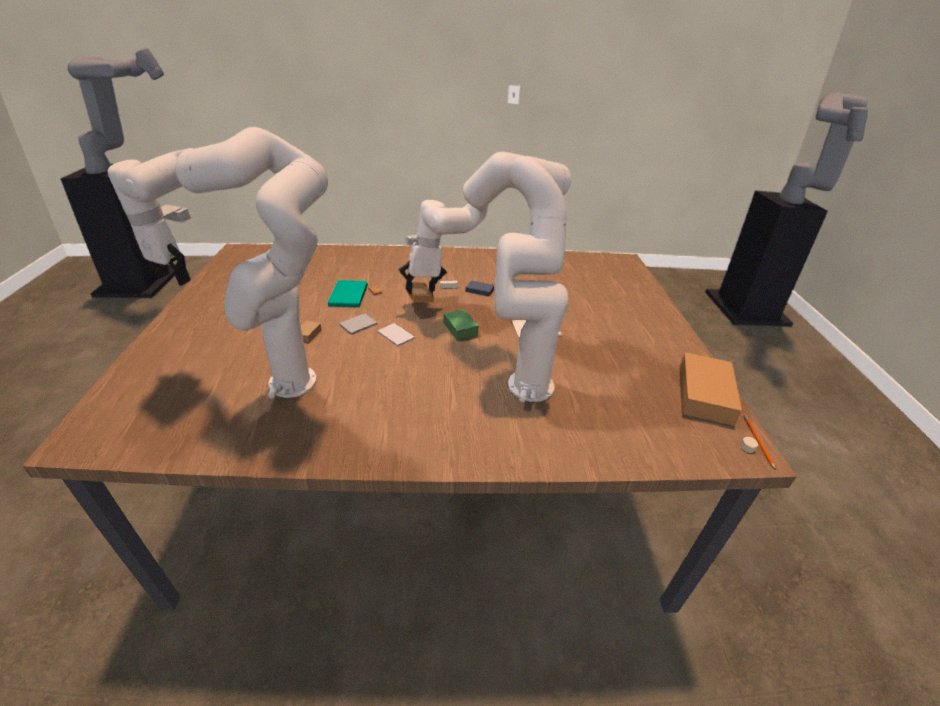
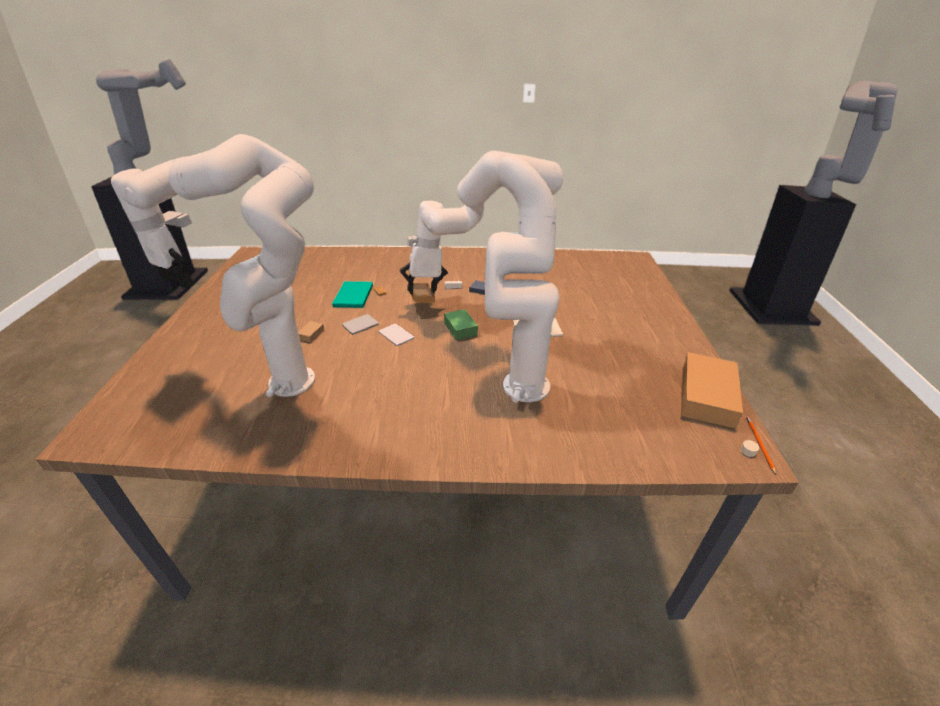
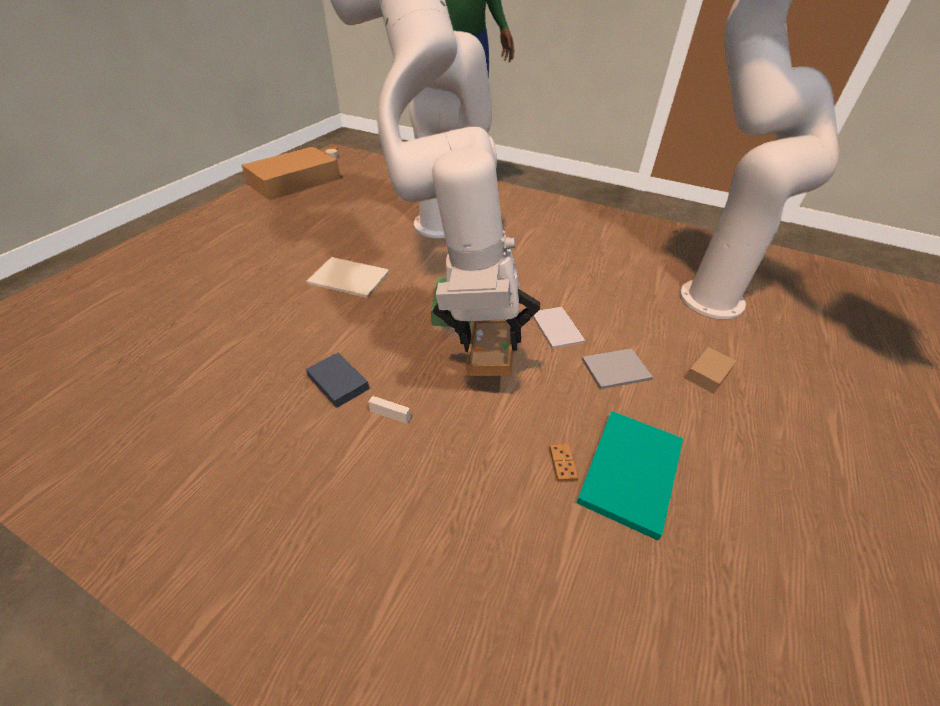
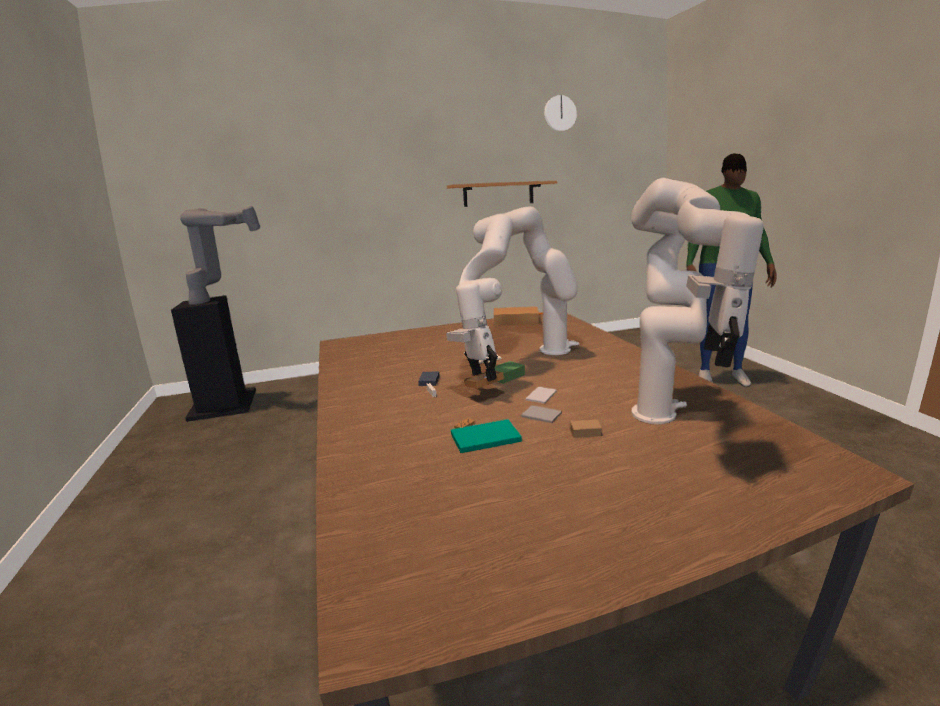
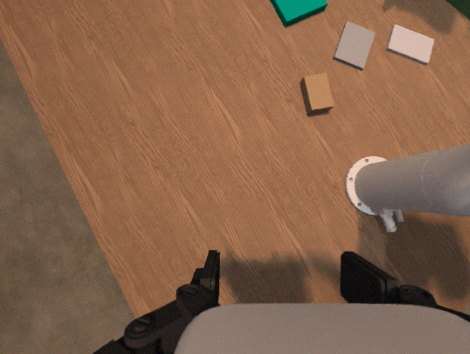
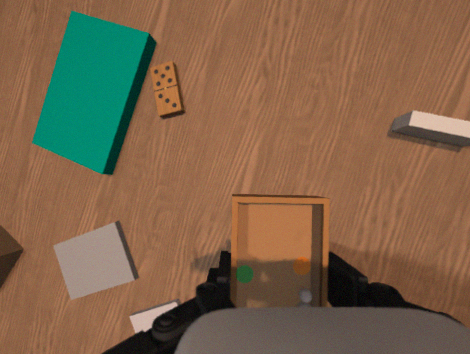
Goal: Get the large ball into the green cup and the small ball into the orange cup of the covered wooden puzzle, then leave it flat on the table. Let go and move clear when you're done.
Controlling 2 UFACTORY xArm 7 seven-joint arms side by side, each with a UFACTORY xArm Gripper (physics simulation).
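Frame: origin at the left arm's base, x ahead, y left, z up, level; metres.
Seen in the pictures: left gripper, fingertip midpoint: (image 1: 174, 279) (image 2: 178, 282) (image 4: 716, 357) (image 5: 279, 271); right gripper, fingertip midpoint: (image 1: 419, 292) (image 2: 421, 293) (image 3: 491, 345) (image 4: 484, 378) (image 6: 275, 271); left arm's base at its link origin: (image 1: 293, 382) (image 2: 292, 381) (image 3: 711, 300) (image 4: 653, 414) (image 5: 371, 185); right arm's base at its link origin: (image 1: 530, 386) (image 2: 526, 386) (image 3: 439, 225) (image 4: 555, 350).
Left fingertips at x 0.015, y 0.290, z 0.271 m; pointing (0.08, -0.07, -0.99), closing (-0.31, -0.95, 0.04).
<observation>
Offsets run from my left fingertips to a thing's top centre. "spot": to the spot under its first point.
The wooden puzzle @(dx +0.443, dy -0.525, dz -0.192 m) (image 1: 422, 297) (image 2: 423, 296) (image 3: 490, 370) (image 6: 281, 200) is an open-looking orange-brown box, held above the table. My right gripper (image 1: 420, 288) (image 2: 422, 289) (image 3: 490, 347) (image 4: 483, 373) (image 6: 275, 271) is shut on its two long sides. The green cup @(spot: dx +0.439, dy -0.500, dz -0.197 m) (image 3: 506, 346) (image 6: 244, 274) and orange cup @(spot: dx +0.467, dy -0.535, dz -0.205 m) (image 3: 477, 349) (image 6: 301, 266) show inside near opposite sides. Two small grey balls @(dx +0.425, dy -0.561, dz -0.208 m) (image 3: 479, 333) @(dx +0.434, dy -0.557, dz -0.213 m) (image 6: 305, 296) sit close together on the orange cup's side, outside both cups; the wrist housing partly hides them. Exact tilt is unclear. My left gripper (image 1: 182, 273) (image 4: 726, 352) (image 5: 279, 271) is open and empty, high at the table's side.
A green block @(dx +0.346, dy -0.682, dz -0.235 m) (image 1: 460, 324) (image 4: 510, 370) lies near the puzzle. Around it lie a dark blue block @(dx +0.616, dy -0.704, dz -0.253 m) (image 3: 337, 378), a white bar @(dx +0.610, dy -0.591, dz -0.248 m) (image 3: 389, 408), a domino @(dx +0.522, dy -0.340, dz -0.262 m) (image 3: 563, 462), a teal book @(dx +0.474, dy -0.258, dz -0.256 m) (image 3: 632, 474), a grey slab @(dx +0.298, dy -0.360, dz -0.264 m) (image 3: 617, 367) and a pale slab @(dx +0.267, dy -0.494, dz -0.264 m) (image 3: 559, 326).
</observation>
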